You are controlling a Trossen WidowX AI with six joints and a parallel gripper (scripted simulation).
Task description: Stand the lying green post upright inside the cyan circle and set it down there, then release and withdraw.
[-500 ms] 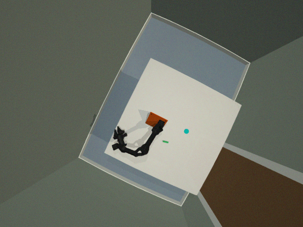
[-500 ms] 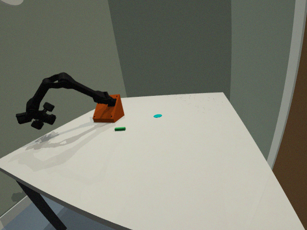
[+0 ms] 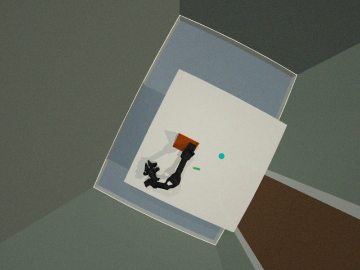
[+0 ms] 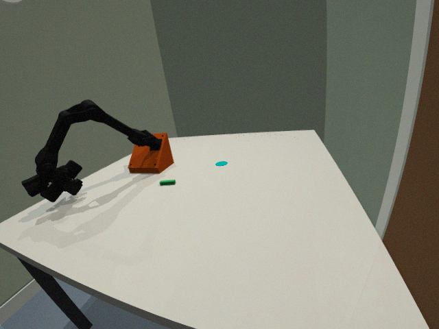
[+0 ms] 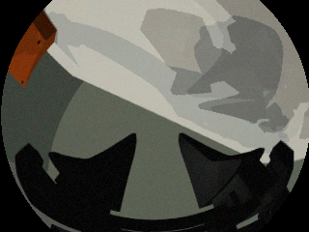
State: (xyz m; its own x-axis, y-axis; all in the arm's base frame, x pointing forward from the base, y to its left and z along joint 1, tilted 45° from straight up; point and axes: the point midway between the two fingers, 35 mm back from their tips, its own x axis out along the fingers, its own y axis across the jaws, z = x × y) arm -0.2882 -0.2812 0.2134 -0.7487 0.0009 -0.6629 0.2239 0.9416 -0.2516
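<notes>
My gripper tip is 48 cm short of the green post, 15 cm to the right of it and 5 cm above it. The rest, counted from my gripper tip: cyan circle (65 cm ahead, 37 cm to the left, 6 cm below).
</notes>
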